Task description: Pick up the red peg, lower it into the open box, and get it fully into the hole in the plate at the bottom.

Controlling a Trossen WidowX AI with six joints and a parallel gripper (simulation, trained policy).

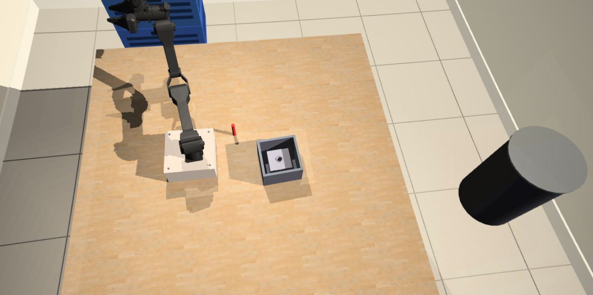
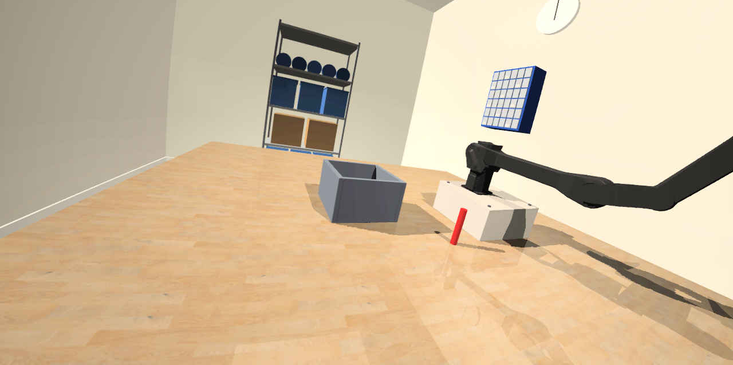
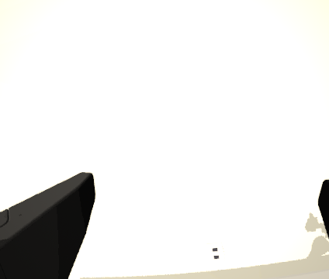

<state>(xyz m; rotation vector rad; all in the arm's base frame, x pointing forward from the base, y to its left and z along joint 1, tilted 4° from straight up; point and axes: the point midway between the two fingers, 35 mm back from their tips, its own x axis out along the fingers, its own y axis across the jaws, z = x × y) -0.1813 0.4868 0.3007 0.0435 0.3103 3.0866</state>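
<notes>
Right now my gripper tip is 370 mm short of the red peg, 400 mm to the left of it and 340 mm above it. The rest, counted from my gripper tip: pale plate (530 mm ahead, 580 mm to the right, 340 mm below); grey box (530 mm ahead, 580 mm to the right, 360 mm below).
</notes>
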